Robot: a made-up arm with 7 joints. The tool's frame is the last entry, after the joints. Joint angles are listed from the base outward. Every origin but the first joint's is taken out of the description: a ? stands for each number. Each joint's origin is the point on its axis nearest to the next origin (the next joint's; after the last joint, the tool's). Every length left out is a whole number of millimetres.
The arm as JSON. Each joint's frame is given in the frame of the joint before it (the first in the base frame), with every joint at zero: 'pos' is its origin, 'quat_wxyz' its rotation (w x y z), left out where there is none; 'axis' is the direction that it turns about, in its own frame. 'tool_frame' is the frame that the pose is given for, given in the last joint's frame.
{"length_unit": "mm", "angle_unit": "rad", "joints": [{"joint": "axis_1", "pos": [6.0, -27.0, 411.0], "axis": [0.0, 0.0, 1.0]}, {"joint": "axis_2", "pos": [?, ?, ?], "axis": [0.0, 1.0, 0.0]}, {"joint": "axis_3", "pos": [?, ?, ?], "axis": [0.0, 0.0, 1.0]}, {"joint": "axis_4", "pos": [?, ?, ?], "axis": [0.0, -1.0, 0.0]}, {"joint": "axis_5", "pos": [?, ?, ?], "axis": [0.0, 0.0, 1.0]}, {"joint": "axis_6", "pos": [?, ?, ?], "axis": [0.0, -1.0, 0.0]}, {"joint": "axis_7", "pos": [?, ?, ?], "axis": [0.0, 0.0, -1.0]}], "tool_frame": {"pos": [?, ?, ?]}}
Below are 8 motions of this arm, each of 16 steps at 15 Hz.
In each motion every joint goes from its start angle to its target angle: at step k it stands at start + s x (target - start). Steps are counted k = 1, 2, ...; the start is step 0. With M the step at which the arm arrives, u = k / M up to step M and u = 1 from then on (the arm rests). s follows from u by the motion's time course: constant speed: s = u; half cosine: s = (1 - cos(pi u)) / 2; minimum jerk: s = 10 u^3 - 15 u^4 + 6 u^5.
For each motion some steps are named. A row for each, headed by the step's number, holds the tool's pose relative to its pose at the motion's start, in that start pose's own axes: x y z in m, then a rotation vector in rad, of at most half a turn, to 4 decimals.
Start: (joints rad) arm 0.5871 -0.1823 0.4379 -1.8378 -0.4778 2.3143 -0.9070
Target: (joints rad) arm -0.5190 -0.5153 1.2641 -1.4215 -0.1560 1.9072 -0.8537
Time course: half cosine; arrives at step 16
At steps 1, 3, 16:
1: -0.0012 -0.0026 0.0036 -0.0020 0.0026 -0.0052
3: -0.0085 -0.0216 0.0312 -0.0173 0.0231 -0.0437
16: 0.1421 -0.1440 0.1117 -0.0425 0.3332 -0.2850

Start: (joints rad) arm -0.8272 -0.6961 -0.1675 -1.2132 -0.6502 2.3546 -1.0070
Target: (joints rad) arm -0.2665 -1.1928 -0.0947 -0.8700 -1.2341 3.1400 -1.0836
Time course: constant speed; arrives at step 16
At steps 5, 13, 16:
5: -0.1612 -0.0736 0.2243 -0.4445 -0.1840 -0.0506
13: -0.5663 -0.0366 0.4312 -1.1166 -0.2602 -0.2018
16: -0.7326 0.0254 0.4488 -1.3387 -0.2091 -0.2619

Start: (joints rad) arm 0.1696 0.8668 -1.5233 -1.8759 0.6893 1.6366 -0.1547
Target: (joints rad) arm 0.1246 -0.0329 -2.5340 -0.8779 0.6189 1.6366 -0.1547
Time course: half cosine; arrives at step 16
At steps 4, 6, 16:
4: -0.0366 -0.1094 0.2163 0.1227 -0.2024 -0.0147
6: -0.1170 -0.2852 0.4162 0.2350 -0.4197 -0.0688
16: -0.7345 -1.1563 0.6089 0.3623 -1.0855 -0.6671

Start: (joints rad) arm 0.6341 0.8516 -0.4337 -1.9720 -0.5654 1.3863 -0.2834
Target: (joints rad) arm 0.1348 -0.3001 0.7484 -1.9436 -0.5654 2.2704 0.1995
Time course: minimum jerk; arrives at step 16
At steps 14, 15, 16:
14: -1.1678 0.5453 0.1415 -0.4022 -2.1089 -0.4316
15: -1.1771 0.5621 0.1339 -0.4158 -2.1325 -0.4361
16: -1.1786 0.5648 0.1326 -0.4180 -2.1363 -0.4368

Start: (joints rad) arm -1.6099 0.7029 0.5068 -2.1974 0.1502 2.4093 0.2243
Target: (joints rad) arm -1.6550 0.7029 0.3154 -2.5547 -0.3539 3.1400 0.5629
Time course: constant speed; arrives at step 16
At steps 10, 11, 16:
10: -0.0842 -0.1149 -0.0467 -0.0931 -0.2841 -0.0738
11: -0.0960 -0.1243 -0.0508 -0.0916 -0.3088 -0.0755
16: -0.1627 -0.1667 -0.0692 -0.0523 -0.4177 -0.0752

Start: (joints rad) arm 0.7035 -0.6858 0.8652 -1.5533 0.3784 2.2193 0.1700
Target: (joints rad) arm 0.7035 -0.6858 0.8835 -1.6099 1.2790 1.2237 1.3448
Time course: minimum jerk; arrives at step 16
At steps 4, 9, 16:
4: 0.0008 -0.0114 -0.0241 0.0498 0.1239 -0.1744
9: -0.0462 -0.0250 -0.1407 0.1385 0.8398 -0.8821
16: -0.1119 0.0153 -0.1875 0.0000 1.4414 -1.1523

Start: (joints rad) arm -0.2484 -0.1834 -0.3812 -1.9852 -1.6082 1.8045 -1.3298
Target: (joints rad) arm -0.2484 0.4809 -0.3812 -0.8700 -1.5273 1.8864 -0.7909
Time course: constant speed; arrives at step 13
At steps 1, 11, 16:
1: -0.0297 -0.0336 0.0018 -0.0034 0.0199 -0.0758
11: -0.2344 -0.3153 0.1252 -0.1858 0.1884 -0.8194
16: -0.2516 -0.3541 0.1702 -0.2520 0.2037 -0.9638

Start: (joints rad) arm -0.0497 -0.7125 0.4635 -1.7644 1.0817 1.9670 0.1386
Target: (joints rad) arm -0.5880 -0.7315 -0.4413 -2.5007 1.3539 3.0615 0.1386
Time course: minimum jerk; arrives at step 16
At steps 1, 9, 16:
1: 0.0012 -0.0024 0.0016 -0.0002 -0.0042 -0.0031
9: -0.1602 -0.5810 0.4873 -0.1363 -1.2537 -0.7856
16: -0.5768 -0.7194 0.5789 -0.2870 -2.0403 -1.2690

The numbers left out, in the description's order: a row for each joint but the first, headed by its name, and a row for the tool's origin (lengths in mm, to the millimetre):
axis_2: -27.0 20.0 0.0
axis_3: -16.0 0.0 593.0
axis_4: 119.0 -19.0 0.0
axis_5: -124.0 0.0 658.0
axis_6: 14.0 -1.0 0.0
axis_7: 164.0 0.0 0.0
tool: 23.0 19.0 0.0

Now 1 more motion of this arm.
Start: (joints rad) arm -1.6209 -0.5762 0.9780 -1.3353 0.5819 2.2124 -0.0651
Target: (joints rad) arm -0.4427 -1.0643 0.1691 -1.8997 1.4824 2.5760 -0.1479
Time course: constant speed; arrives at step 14
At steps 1, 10, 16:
1: -0.0184 0.0195 0.0446 0.0622 -0.0383 -0.0182
10: -0.2322 -0.1276 0.4768 0.7335 -0.4024 -0.4096
16: -0.3525 -0.3495 0.5451 1.0877 -0.4814 -0.7405

